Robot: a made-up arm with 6 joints. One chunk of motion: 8 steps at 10 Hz.
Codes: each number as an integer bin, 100 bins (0 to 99) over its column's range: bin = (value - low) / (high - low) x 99, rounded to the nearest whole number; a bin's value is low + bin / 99 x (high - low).
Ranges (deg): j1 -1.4..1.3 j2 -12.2..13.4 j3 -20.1..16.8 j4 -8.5..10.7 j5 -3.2..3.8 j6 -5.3..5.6
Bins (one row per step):
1: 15 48 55 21 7 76
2: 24 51 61 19 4 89
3: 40 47 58 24 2 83
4: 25 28 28 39 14 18
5: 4 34 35 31 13 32
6: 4 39 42 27 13 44
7: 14 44 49 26 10 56
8: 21 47 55 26 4 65
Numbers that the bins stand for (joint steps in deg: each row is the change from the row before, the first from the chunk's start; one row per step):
1: -0.991 0.212 0.400 -4.427 -2.705 3.068
2: -0.745 0.988 2.636 -4.815 -2.917 4.499
3: -0.309 -0.046 1.518 -3.845 -3.059 3.838
4: -0.718 -4.960 -9.664 -0.936 -2.210 -3.318
5: -1.291 -3.408 -7.055 -2.488 -2.281 -1.777
6: -1.291 -2.115 -4.445 -3.264 -2.281 -0.456
7: -1.018 -0.822 -1.836 -3.458 -2.493 0.866
8: -0.827 -0.046 0.400 -3.458 -2.917 1.857

